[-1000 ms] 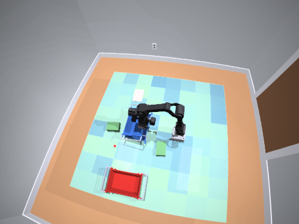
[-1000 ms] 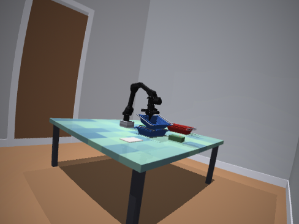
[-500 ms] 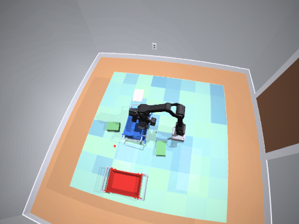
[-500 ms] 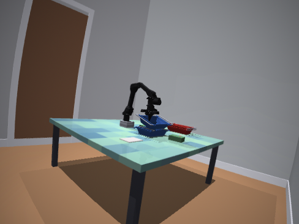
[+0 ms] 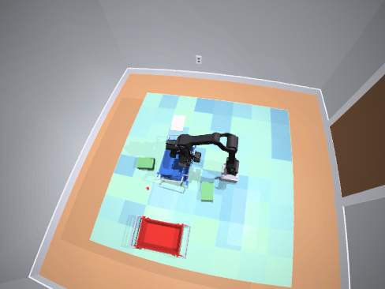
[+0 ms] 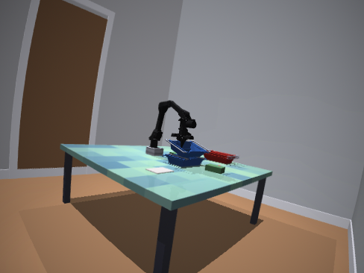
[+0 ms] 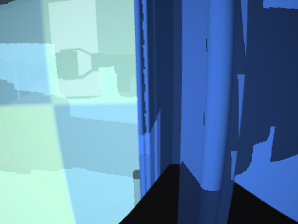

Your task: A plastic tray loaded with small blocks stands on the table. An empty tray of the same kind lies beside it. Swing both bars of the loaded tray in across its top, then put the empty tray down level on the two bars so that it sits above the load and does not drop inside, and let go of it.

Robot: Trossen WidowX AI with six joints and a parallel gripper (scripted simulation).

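My gripper tip is 70 mm short of the blue tray, 10 mm to the right of it and 10 mm below it. Round my gripper tip: small red block (250 mm to the left, 200 mm ahead, 110 mm below); then white flat plate (320 mm to the right, 200 mm ahead, 110 mm below).
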